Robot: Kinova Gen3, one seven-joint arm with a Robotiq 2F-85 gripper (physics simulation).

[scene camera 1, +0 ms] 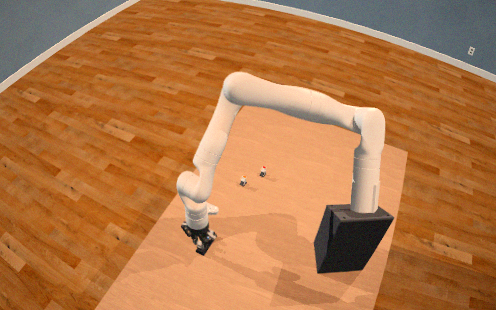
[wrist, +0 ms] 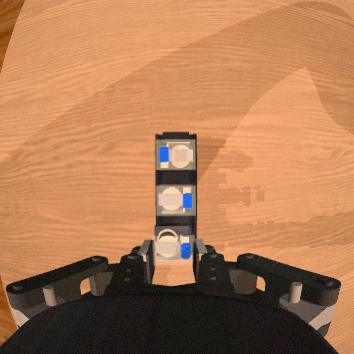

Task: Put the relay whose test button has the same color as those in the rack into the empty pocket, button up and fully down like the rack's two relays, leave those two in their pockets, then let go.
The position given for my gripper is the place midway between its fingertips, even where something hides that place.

Observation:
In view: my gripper (wrist: 173,251), a blue-button relay (wrist: 172,244) and a black rack (wrist: 161,176).

